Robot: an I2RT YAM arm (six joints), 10 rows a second.
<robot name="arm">
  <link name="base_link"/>
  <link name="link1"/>
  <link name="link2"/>
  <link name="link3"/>
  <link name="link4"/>
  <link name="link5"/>
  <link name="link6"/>
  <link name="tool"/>
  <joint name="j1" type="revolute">
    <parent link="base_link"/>
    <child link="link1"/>
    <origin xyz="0 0 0.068" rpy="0 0 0"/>
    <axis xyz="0 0 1"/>
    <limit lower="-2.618" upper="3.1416"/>
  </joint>
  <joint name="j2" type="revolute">
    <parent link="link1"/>
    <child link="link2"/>
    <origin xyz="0.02 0.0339 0.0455" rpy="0 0 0"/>
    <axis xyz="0 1 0"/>
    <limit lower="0" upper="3.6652"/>
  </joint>
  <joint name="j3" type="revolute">
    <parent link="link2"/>
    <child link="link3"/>
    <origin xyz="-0.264 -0.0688 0" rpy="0 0 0"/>
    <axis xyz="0 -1 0"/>
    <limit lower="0" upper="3.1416"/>
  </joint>
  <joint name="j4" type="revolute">
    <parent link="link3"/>
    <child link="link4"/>
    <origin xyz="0.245 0.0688 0.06" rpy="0 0 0"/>
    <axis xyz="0 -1 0"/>
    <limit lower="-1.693" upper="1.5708"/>
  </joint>
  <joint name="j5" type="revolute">
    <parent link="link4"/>
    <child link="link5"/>
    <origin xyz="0.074 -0.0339 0.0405" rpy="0 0 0"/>
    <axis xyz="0 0 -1"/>
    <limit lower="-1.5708" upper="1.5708"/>
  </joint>
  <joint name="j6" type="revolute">
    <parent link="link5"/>
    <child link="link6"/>
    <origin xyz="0.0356 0 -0.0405" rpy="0 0 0"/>
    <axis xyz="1 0 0"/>
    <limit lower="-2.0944" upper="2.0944"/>
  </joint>
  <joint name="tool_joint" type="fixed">
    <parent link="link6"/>
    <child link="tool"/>
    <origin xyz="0 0 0" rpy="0 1.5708 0"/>
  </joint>
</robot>
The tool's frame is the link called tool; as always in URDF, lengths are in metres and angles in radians.
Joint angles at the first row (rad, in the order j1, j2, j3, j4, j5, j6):
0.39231, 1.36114, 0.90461, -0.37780, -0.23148, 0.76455
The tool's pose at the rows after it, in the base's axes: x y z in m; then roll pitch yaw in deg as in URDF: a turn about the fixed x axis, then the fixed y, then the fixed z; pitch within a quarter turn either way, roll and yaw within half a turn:
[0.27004 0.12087 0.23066 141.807 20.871 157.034]
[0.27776 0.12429 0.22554 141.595 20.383 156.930]
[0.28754 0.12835 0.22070 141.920 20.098 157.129]
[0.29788 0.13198 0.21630 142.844 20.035 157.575]
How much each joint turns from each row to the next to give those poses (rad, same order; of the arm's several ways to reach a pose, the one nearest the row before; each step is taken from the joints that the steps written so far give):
0.00038, 0.05755, 0.02658, 0.00913, -0.00476, -0.00983
-0.00002, 0.03954, 0.01331, 0.02417, -0.00611, 0.00611
-0.00007, 0.04873, 0.02626, 0.01487, -0.00089, -0.00136
-0.00128, 0.05033, 0.03404, 0.00255, 0.00532, -0.00935

